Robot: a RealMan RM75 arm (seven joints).
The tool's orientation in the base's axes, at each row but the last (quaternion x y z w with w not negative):
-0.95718 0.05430 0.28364 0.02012
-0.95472 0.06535 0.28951 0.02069
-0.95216 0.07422 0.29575 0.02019
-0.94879 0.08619 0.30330 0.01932
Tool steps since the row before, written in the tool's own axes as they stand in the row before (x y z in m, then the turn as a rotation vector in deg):
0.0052 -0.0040 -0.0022 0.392 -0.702 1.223
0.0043 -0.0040 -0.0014 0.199 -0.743 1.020
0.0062 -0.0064 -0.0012 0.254 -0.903 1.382
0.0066 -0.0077 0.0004 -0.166 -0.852 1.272
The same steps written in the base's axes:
0.0060 0.0033 -0.0010 -0.254 0.746 -1.234
0.0049 0.0034 -0.0012 -0.296 0.792 -0.957
0.0067 0.0054 -0.0026 -0.429 0.973 -1.288
0.0064 0.0066 -0.0043 -0.712 0.977 -0.954

